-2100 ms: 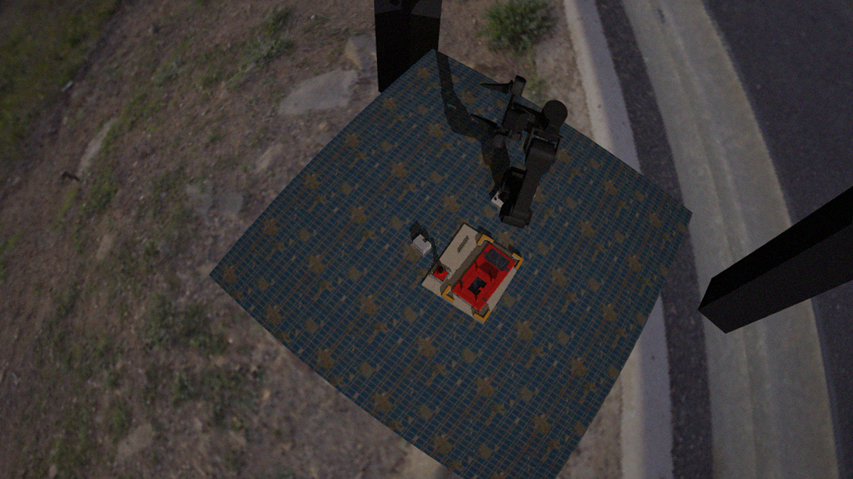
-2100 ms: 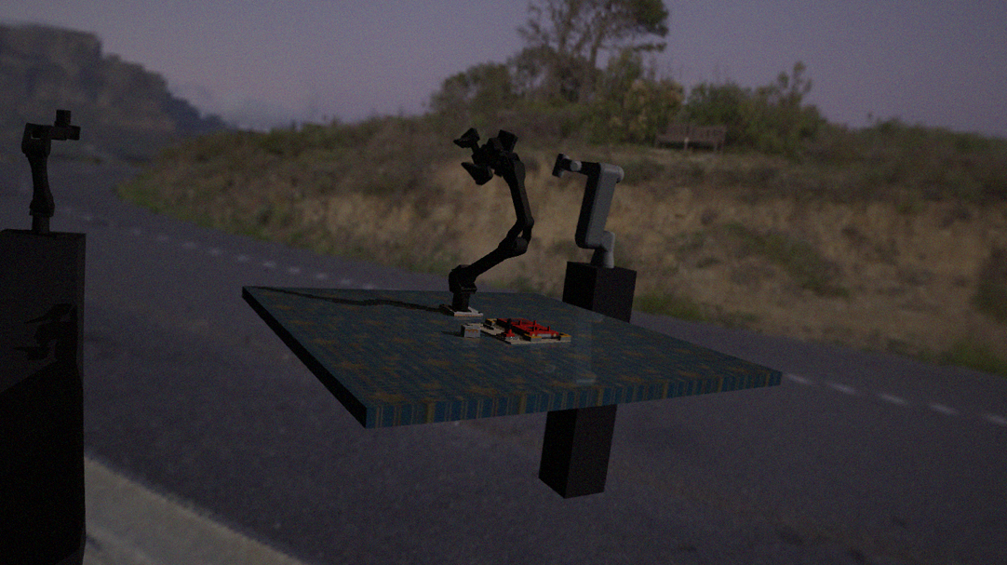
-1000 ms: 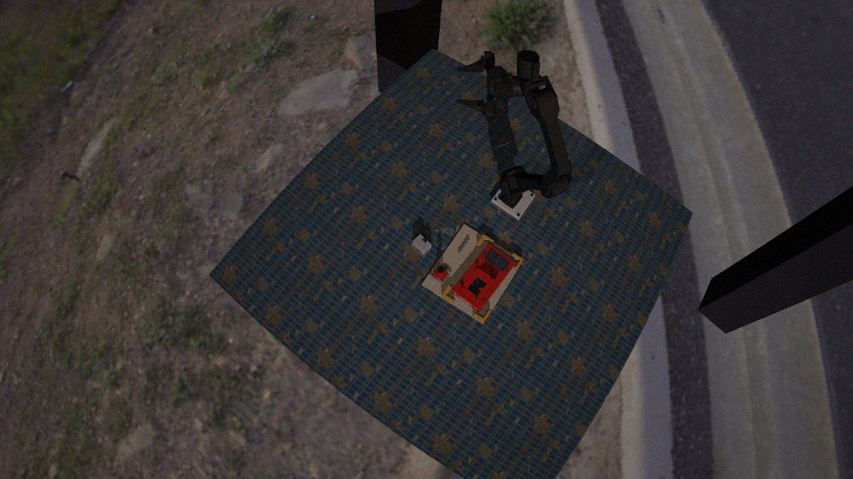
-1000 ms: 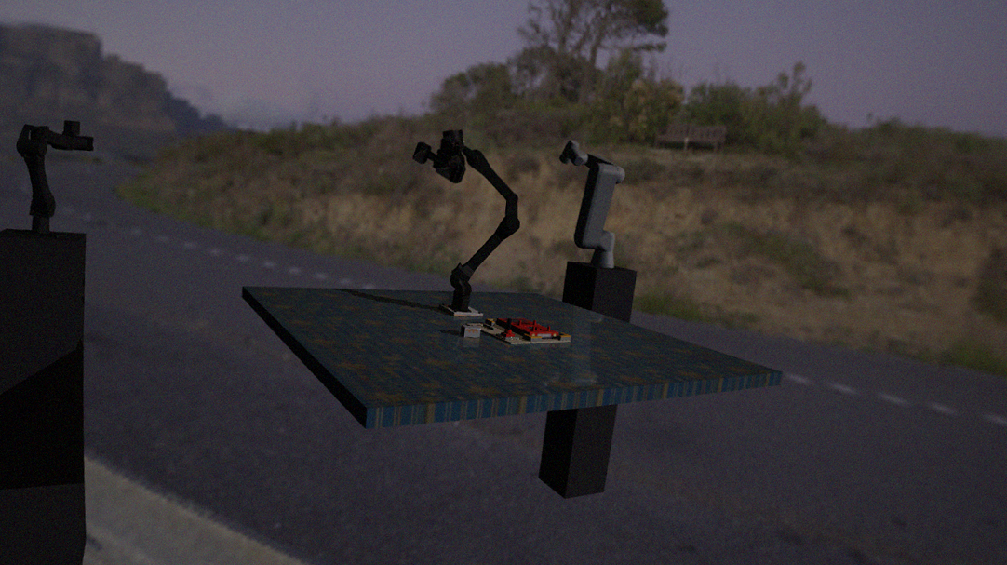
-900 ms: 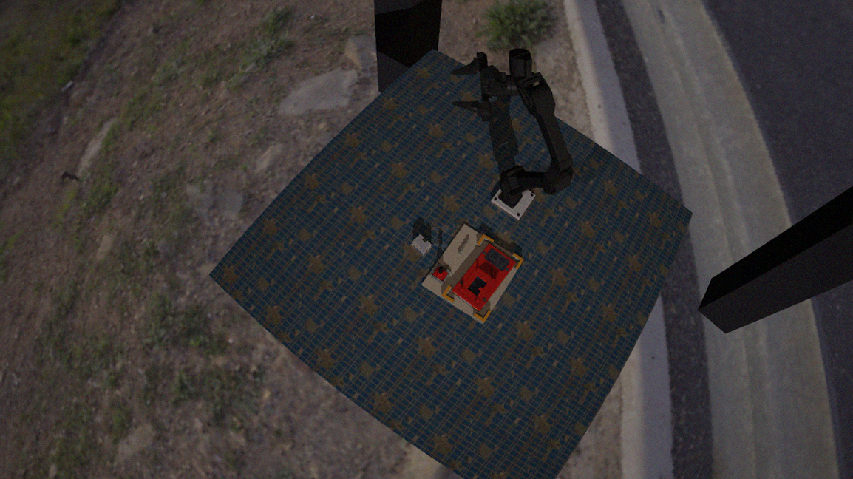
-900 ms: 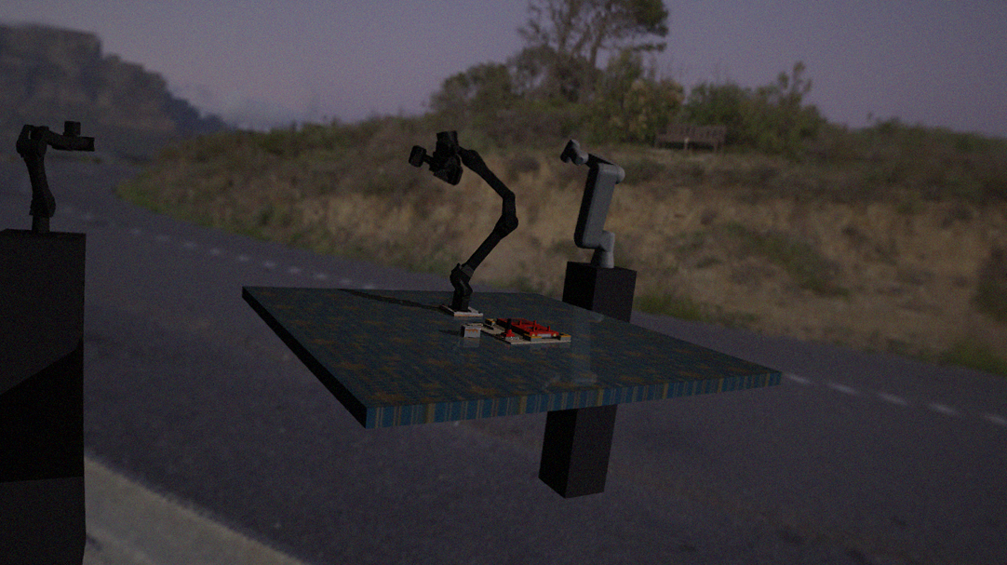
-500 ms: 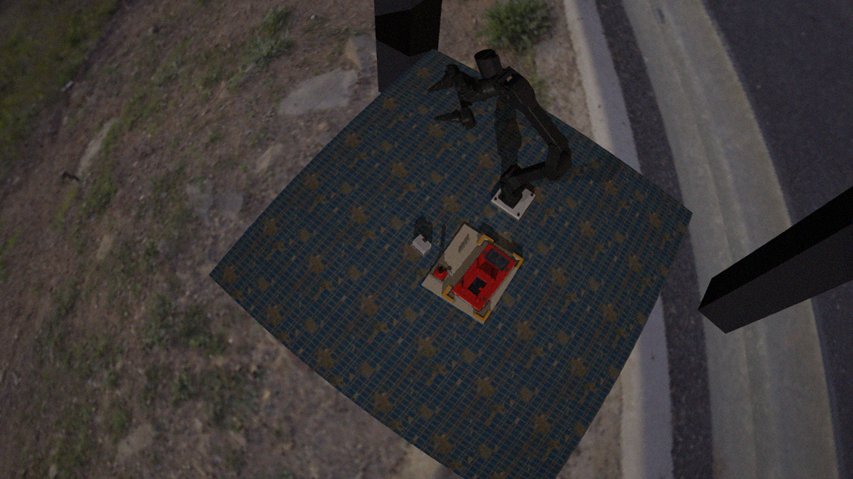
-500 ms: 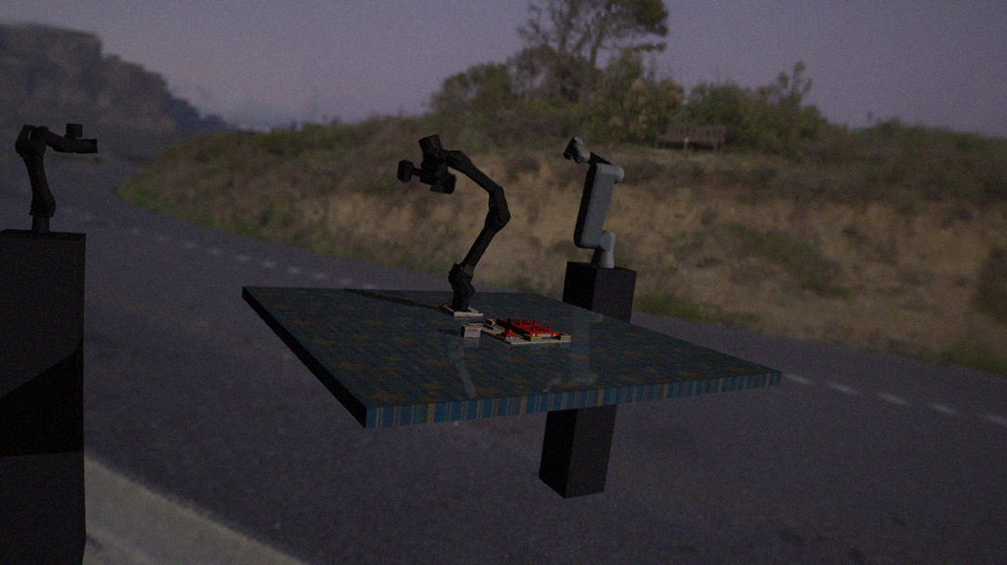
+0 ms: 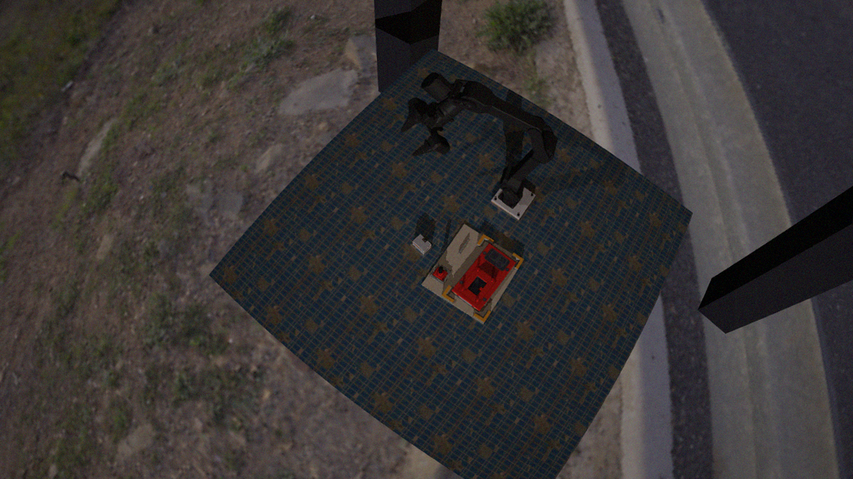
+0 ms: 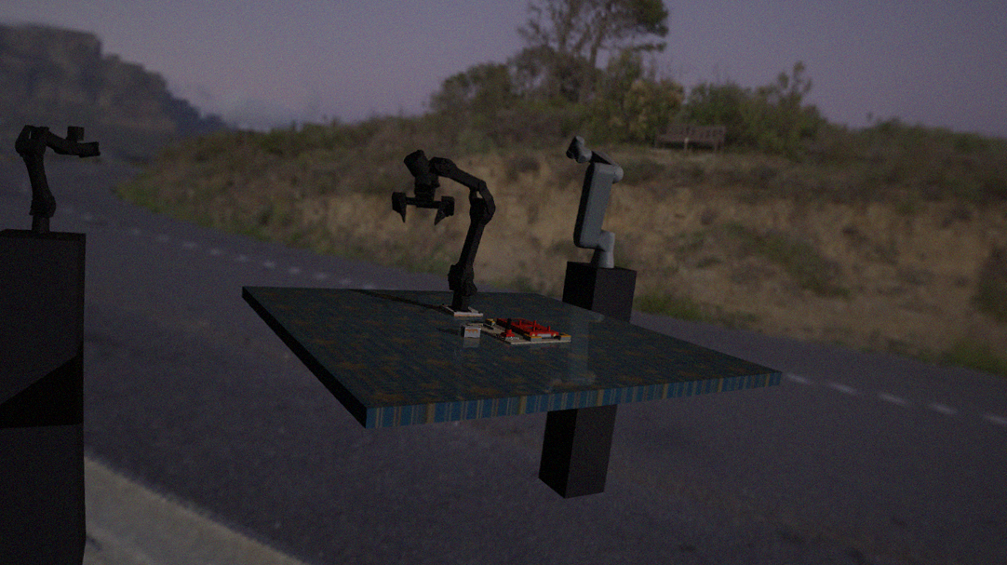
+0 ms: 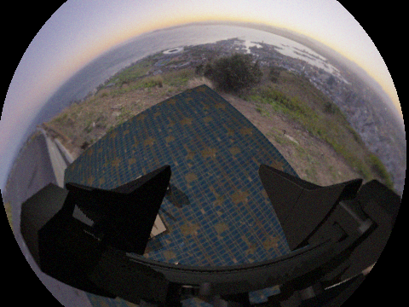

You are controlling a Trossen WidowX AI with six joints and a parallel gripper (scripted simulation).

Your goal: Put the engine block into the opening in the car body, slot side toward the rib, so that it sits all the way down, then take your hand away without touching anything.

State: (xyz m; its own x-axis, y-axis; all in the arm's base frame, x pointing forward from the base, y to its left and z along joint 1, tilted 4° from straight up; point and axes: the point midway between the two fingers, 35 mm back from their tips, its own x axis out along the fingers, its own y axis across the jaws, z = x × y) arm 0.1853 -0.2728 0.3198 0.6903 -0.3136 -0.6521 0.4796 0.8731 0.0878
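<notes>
Now: the engine block 10 cm ahead of my gripper tip, 15 cm to the left of it and 30 cm below it. Round my gripper tip: beige base plate 8 cm ahead, 35 cm to the left, 30 cm below.
</notes>
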